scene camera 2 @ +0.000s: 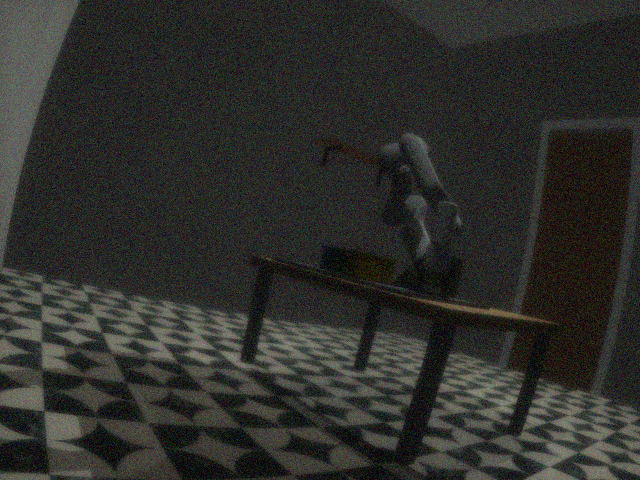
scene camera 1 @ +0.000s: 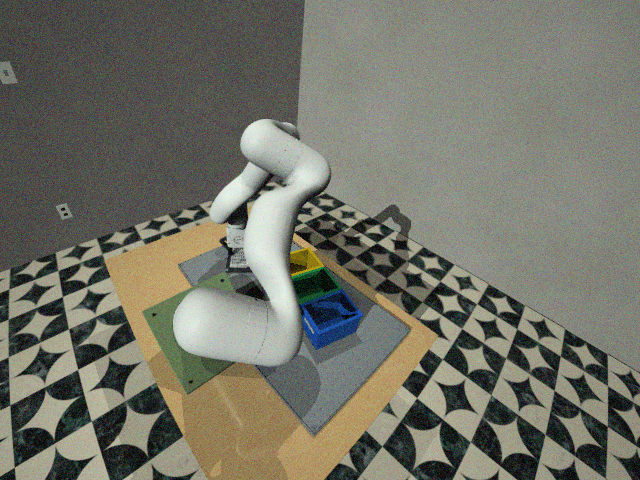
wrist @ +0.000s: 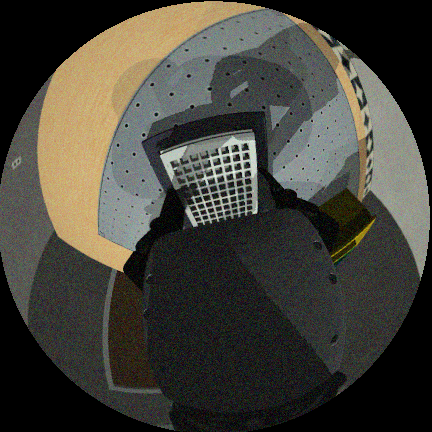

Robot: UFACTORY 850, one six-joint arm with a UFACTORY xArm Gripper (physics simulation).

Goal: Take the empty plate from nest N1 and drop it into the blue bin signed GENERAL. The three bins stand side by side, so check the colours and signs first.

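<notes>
The white gridded plate point(scene camera 1: 238, 257) point(wrist: 215, 175) sits in a black nest point(scene camera 1: 237, 269) point(wrist: 215, 122) on the grey perforated board. No wells look filled, and no N1 sign is readable. My gripper point(wrist: 217, 187) is open, with a black finger on each side of the plate and nothing gripped; its height above the plate is hard to tell. In scene camera 1 my arm partly hides it. The blue bin point(scene camera 1: 331, 317) is the nearest in the row there; its pale side label is unreadable. It is very dark in scene camera 2.
The green bin point(scene camera 1: 316, 284) stands between the blue bin and the yellow bin point(scene camera 1: 308, 260) point(scene camera 2: 379, 267) point(wrist: 348, 216). The arm base stands on a green plate point(scene camera 1: 168, 330). A dark shape point(scene camera 1: 251, 290) lies partly behind the arm. The grey board point(scene camera 1: 356, 372) lies on the wooden table point(scene camera 1: 136, 268).
</notes>
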